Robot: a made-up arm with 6 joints. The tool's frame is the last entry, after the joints.
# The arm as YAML. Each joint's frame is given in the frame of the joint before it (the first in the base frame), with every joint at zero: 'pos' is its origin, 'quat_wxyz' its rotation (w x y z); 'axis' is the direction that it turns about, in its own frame. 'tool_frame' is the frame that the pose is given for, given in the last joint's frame.
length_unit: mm
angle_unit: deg
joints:
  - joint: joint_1
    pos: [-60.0, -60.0, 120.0]
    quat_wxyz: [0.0, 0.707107, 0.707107, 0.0]
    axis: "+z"
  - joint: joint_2
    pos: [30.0, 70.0, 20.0]
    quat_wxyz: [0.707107, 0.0, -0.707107, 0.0]
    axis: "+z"
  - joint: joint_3
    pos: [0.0, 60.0, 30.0]
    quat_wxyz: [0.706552, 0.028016, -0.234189, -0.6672]
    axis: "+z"
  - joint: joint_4
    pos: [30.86, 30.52, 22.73]
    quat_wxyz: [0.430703, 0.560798, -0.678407, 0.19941]
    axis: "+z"
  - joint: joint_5
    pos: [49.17, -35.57, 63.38]
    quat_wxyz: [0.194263, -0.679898, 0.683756, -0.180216]
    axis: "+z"
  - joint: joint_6
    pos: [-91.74, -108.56, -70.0]
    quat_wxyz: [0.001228, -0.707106, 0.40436, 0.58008]
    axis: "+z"
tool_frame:
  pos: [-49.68, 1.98, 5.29]
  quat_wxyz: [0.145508, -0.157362, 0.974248, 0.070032]
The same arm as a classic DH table. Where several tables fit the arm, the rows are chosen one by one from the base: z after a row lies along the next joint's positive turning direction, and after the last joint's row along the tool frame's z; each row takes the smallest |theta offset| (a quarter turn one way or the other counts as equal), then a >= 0, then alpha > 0; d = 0 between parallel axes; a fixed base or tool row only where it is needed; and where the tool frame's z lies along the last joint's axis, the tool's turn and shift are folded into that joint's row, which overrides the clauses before.
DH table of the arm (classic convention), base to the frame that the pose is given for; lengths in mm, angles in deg. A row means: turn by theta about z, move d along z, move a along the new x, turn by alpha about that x. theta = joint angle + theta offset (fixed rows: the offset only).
base (fixed): a -84.9, alpha 180.00, d 0.0, theta offset 45.00
joint_1: a 70.0, alpha -90.00, d -100.0, theta offset 45.00
joint_2: a 48.2, alpha -27.28, d -69.3, theta offset -36.54
joint_3: a -14.7, alpha -123.33, d 73.8, theta offset 14.24
joint_4: a -37.3, alpha 149.27, d 95.1, theta offset -12.75
joint_5: a 139.8, alpha 109.09, d 32.6, theta offset 62.43
joint_6: a 30.0, alpha 161.41, d -85.6, theta offset 64.52
tool (fixed): a 0.0, alpha 0.00, d -124.3, theta offset -73.47

